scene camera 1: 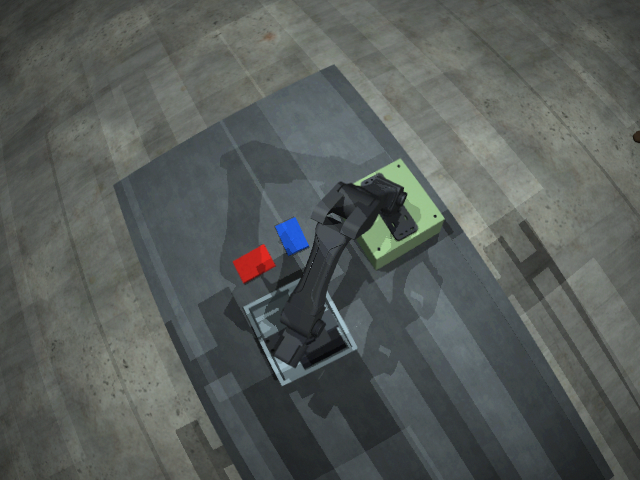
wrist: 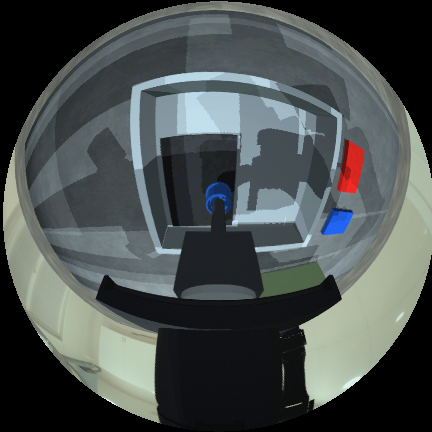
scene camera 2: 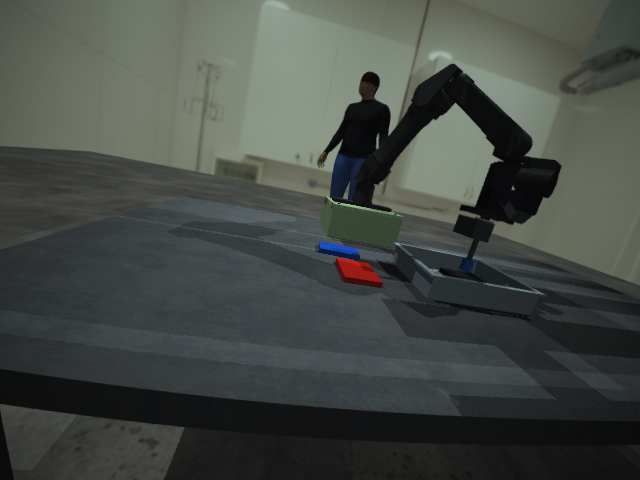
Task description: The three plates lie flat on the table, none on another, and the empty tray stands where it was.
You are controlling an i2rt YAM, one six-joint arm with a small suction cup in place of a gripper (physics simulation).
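Places are measured from the arm's base along level axes (x ahead, y left, z up), in millimetres.
Where they show: end effector, tool point: [wrist: 218,192] [scene camera 2: 464,270]; arm's base, origin of the base link: [scene camera 1: 388,206] [scene camera 2: 361,205].
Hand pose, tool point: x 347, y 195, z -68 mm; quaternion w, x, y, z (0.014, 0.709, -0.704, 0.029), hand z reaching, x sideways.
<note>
Each offset is from my tool point to the top centre of the thing.
A red plate @(dx +55, dy -273, dz -24 mm) [scene camera 1: 253,263] [scene camera 2: 358,271] [wrist: 351,167] and a blue plate @(dx -81, dy -292, dz -24 mm) [scene camera 1: 291,235] [scene camera 2: 339,250] [wrist: 336,221] lie flat on the table, apart from each other, beside the tray. A black plate @(dx +1, dy +23, dz -21 mm) [scene camera 1: 332,344] [scene camera 2: 456,272] [wrist: 189,181] lies flat inside the grey tray @(dx +24, dy -33, dz +16 mm) [scene camera 1: 286,378] [scene camera 2: 470,292] [wrist: 141,160]. My suction cup [scene camera 2: 467,265] [wrist: 217,197] is down inside the tray over the black plate's right part. I cannot tell if it touches the plate. It holds nothing. In the overhead view the arm hides the cup and most of the black plate.
The arm's green base block [scene camera 1: 423,210] [scene camera 2: 358,226] [wrist: 294,278] stands behind the blue plate. A person [scene camera 2: 361,138] stands beyond the table's far side. The tray walls stand around the cup.
</note>
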